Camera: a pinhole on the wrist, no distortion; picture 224 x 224 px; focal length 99.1 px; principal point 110.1 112.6 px. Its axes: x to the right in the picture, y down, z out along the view. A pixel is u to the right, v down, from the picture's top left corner.
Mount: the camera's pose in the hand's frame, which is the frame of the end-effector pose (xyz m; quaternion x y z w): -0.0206 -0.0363 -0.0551 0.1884 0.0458 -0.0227 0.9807
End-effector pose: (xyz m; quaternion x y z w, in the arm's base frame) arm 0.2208 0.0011 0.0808 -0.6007 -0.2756 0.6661 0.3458
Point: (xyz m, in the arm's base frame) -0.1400 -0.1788 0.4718
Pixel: 22 122
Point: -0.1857 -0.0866 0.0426
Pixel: 94 204
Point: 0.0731 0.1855 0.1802
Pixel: 145 99
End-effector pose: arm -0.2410 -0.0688 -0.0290 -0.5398 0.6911 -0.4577 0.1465
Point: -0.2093 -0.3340 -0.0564
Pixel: 211 176
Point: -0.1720 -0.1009 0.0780
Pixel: 163 51
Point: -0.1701 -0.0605 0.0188
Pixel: 104 96
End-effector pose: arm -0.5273 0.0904 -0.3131 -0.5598 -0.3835 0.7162 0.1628
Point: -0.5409 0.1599 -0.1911
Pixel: 94 24
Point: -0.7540 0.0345 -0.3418
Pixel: 128 174
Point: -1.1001 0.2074 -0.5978
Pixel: 193 167
